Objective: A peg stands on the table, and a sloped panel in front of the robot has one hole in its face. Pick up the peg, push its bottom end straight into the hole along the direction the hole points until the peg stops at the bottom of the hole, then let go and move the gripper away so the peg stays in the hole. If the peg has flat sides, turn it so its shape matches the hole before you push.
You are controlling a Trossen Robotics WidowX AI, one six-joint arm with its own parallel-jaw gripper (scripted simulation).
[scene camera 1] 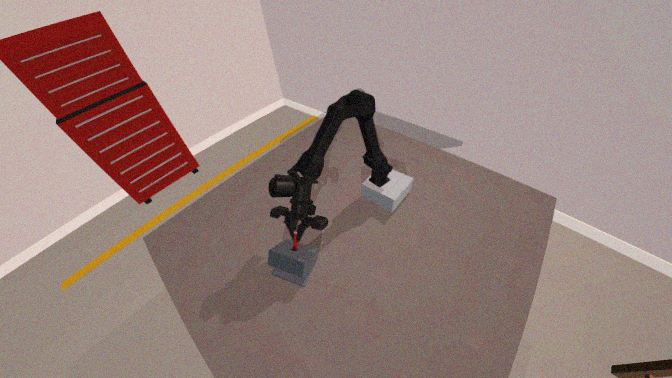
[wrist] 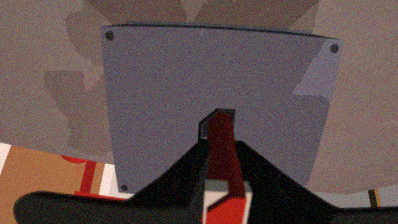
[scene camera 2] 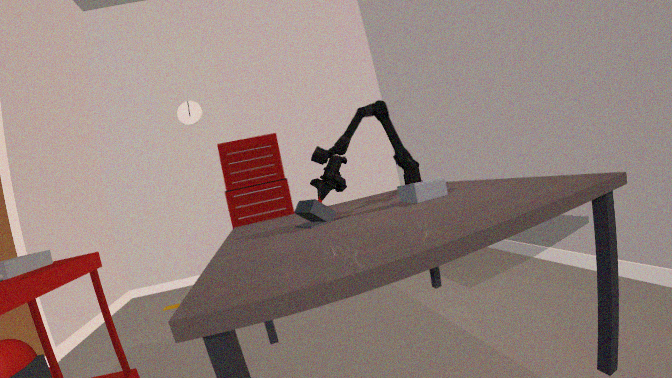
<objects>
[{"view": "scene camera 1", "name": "my gripper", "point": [296,241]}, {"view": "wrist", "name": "my gripper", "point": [220,148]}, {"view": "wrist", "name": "grey sloped panel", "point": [160,81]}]
</objects>
